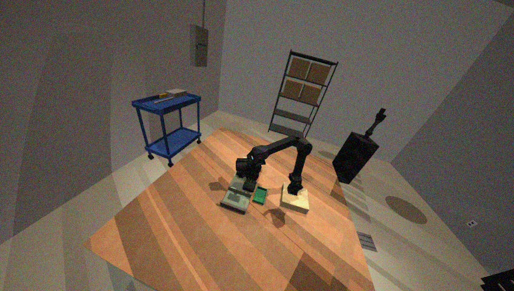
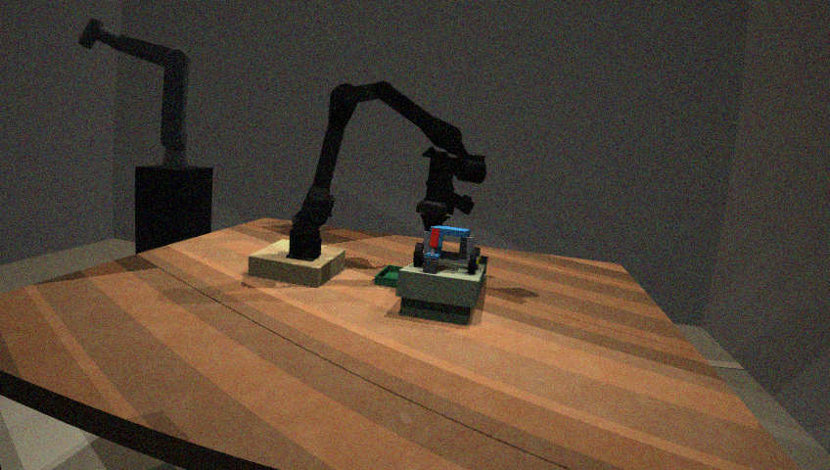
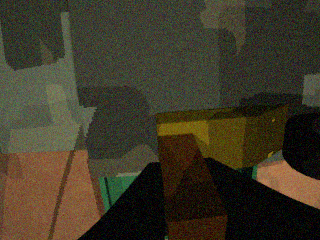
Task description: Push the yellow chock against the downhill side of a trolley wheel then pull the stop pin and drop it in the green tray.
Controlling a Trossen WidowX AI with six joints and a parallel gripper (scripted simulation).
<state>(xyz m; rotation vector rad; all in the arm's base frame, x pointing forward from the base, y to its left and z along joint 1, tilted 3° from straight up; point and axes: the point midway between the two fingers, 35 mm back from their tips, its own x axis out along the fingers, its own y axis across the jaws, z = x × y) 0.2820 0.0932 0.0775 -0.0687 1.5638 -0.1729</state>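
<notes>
Now: gripper tip 2 cm to the left of the yellow chock and 1 cm above it. Round my gripper tip: ramp: 5 cm ahead, 11 cm to the right, 5 cm below; green tray: 8 cm behind, 1 cm to the right, 10 cm below; blue trolley: 5 cm ahead, 12 cm to the right, 2 cm above.
</notes>
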